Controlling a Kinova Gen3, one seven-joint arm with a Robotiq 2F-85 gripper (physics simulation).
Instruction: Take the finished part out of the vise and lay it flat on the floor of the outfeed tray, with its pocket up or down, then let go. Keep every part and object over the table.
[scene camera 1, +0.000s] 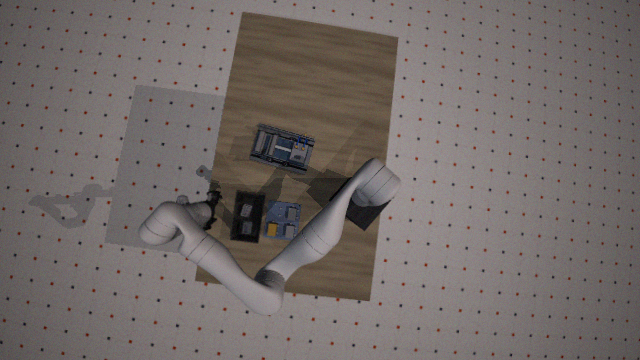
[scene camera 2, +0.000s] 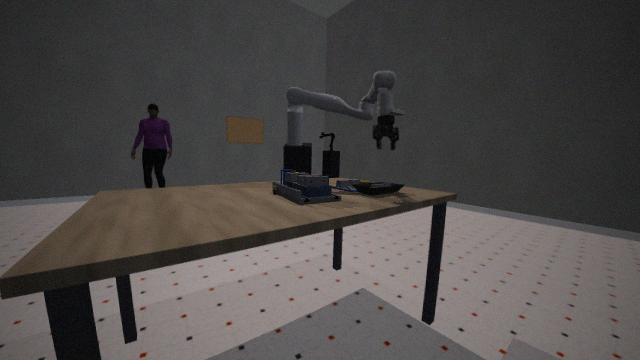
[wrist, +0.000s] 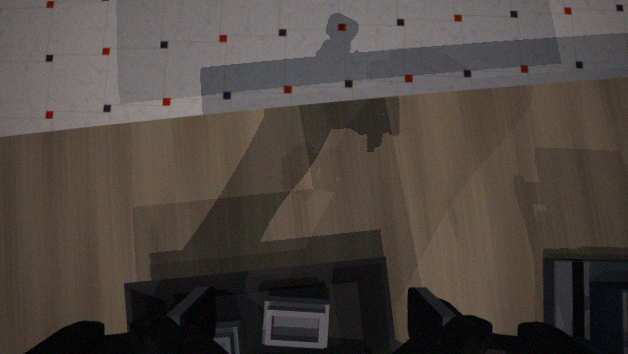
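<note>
Visible: my gripper (wrist: 311, 310); also a blue board (scene camera 1: 273, 211).
</note>
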